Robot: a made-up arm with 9 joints. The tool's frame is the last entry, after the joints. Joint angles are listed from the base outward. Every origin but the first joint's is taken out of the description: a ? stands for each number. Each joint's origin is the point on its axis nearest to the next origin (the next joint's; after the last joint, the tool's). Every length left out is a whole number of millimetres.
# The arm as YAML. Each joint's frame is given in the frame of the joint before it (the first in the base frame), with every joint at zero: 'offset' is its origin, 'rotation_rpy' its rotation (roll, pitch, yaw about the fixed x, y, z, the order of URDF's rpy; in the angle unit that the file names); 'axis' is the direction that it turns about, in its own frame. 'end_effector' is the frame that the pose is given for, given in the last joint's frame.
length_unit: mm
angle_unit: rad
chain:
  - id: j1
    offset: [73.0, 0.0, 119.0]
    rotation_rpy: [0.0, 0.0, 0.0]
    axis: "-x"
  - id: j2
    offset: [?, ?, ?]
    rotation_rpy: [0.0, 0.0, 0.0]
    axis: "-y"
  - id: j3
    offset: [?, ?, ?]
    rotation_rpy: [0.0, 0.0, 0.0]
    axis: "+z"
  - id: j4
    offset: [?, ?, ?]
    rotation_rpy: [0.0, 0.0, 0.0]
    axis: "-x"
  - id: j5
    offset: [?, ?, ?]
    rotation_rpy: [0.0, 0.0, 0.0]
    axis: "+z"
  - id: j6
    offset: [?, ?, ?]
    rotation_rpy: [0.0, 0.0, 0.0]
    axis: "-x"
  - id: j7
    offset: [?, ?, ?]
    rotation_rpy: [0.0, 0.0, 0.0]
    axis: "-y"
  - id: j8
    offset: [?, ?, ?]
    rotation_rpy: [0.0, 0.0, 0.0]
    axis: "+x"
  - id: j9
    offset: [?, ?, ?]
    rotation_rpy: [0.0, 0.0, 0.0]
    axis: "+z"
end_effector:
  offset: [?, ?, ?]
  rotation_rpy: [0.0, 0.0, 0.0]
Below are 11 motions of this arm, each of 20 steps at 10 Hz.
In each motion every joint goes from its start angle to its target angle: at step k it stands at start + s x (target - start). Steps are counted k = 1, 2, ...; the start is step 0. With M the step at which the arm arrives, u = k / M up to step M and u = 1 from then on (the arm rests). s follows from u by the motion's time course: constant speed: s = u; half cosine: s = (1 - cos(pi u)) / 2; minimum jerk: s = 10 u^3 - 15 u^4 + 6 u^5.
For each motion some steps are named. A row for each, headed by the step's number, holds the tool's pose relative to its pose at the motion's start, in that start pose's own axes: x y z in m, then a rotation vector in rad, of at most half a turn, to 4 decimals.
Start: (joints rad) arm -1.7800 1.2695 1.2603 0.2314 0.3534 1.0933 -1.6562 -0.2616 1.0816
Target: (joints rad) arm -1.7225 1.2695 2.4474 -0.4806 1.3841 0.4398 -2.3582 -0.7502 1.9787
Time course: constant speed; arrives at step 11
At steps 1, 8, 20:
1: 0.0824 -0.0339 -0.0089 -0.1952 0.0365 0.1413
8: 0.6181 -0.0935 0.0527 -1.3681 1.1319 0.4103
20: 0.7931 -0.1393 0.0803 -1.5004 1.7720 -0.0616

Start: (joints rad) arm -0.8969 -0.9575 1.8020 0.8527 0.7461 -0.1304 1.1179 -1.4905 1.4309
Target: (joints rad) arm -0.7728 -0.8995 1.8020 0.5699 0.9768 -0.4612 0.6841 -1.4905 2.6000
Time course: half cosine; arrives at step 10
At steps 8, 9, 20:
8: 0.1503 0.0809 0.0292 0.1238 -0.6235 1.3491
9: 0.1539 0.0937 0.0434 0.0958 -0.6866 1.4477
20: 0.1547 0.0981 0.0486 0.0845 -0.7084 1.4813

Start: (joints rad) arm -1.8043 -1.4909 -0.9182 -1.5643 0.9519 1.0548 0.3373 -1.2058 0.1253
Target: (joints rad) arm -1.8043 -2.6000 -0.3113 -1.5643 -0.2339 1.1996 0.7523 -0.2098 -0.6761
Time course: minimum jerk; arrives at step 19
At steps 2, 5, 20:
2: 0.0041 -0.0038 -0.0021 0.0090 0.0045 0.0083
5: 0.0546 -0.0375 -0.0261 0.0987 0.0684 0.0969
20: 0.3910 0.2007 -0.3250 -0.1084 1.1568 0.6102

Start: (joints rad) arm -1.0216 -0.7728 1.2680 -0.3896 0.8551 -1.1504 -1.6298 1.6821 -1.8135
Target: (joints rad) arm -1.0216 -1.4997 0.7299 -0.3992 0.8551 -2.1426 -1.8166 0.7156 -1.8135
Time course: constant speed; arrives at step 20
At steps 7, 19, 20:
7: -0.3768 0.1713 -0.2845 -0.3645 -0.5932 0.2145
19: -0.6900 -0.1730 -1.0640 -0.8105 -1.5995 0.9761
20: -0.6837 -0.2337 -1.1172 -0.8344 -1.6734 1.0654

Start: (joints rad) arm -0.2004 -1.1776 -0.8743 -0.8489 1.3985 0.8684 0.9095 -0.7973 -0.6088
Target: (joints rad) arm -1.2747 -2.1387 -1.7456 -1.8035 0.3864 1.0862 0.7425 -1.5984 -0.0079
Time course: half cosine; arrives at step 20
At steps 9, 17, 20:
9: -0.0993 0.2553 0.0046 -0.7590 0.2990 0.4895
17: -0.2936 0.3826 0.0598 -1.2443 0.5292 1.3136
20: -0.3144 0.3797 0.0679 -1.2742 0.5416 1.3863

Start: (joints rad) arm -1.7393 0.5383 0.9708 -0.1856 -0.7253 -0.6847 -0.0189 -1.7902 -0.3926
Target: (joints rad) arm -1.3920 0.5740 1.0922 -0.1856 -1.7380 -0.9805 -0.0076 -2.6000 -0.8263
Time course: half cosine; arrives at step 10
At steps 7, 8, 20:
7: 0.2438 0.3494 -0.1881 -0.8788 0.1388 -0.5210
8: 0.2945 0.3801 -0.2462 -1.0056 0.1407 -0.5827
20: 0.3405 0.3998 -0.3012 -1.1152 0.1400 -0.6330

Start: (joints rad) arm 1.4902 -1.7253 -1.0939 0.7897 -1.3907 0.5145 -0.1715 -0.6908 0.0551
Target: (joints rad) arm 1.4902 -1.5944 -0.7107 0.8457 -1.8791 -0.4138 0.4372 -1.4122 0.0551
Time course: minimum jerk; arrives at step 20
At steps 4, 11, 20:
4: 0.0037 0.0138 -0.0171 0.0306 -0.0214 -0.0197
11: 0.0560 0.1441 -0.0928 0.3182 -0.0614 -0.3143
20: 0.1429 0.1938 -0.0710 0.5245 0.1490 -0.5742

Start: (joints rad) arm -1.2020 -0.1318 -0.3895 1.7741 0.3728 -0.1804 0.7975 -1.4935 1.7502
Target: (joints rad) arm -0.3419 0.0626 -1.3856 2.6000 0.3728 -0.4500 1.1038 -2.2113 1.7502
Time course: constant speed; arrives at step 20
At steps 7, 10, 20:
7: 0.3578 -0.0990 -0.0485 0.0482 0.5469 0.4464
10: 0.4971 -0.0791 -0.1236 0.0441 0.7627 0.6358
20: 0.7230 0.1806 -0.4832 -0.0585 1.3363 1.2629

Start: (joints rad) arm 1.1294 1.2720 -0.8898 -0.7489 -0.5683 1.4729 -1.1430 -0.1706 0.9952
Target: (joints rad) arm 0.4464 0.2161 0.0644 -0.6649 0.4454 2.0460 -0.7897 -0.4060 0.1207
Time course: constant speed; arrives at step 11
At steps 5, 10, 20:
5: -0.0009 0.4330 0.1619 -0.7520 0.2821 -0.8193
10: 0.0346 0.6433 0.2055 -1.6569 0.0536 -0.8866
20: 0.0107 0.6335 0.2136 -1.7765 -0.1026 -0.8198

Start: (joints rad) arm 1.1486 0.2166 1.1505 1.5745 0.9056 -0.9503 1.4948 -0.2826 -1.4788
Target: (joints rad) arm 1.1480 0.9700 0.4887 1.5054 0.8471 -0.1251 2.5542 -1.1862 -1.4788
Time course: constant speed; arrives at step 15
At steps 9, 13, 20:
9: -0.3617 0.1829 -0.3154 0.5621 -1.0291 0.2219
13: -0.4251 0.2575 -0.5300 0.8684 -1.3496 0.3085
20: -0.4361 0.2975 -0.6370 1.0304 -1.4698 0.3436

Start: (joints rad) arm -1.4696 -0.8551 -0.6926 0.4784 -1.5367 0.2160 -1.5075 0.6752 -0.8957
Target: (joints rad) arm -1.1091 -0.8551 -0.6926 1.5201 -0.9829 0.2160 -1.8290 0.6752 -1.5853
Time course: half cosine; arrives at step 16
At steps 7, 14, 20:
7: -0.0298 -0.0572 -0.0847 0.2997 -0.1643 -0.1209
14: -0.0730 -0.0943 -0.2853 0.8885 -0.2234 -0.4899
20: -0.0757 -0.0930 -0.3014 0.9336 -0.2157 -0.5218

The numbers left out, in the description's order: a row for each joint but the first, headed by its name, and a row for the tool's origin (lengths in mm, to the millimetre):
j2: 0.0 -166.0 -256.0
j3: -50.0 0.0 116.0
j4: -55.0 393.0 0.0
j5: 0.0 -225.0 177.0
j6: -74.0 375.0 0.0
j7: 0.0 -410.0 -57.0
j8: 151.0 0.0 -237.0
j9: 0.0 -52.0 339.0
tool: -67.0 -112.0 0.0

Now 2 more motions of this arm.
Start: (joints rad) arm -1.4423 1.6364 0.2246 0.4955 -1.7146 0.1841 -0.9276 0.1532 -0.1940
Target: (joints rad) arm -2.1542 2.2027 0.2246 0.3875 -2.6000 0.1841 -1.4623 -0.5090 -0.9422
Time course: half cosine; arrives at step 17
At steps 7, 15, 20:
7: -0.1410 0.0293 -0.1551 0.2358 0.3595 -0.5466
15: -0.2509 0.1615 -0.2996 0.5983 1.0528 -0.8924
20: -0.2540 0.1680 -0.3043 0.6185 1.0861 -0.8906

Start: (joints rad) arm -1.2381 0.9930 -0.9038 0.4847 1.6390 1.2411 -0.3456 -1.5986 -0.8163
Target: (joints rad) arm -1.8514 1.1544 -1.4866 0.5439 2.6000 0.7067 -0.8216 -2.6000 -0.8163
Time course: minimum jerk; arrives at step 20
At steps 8, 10, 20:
8: -0.1384 0.0779 0.0548 0.0866 -0.0026 0.0664
10: -0.2140 0.1032 0.1154 0.1380 -0.0155 0.0710
20: -0.3605 0.1186 0.3577 0.2049 -0.0625 -0.0457

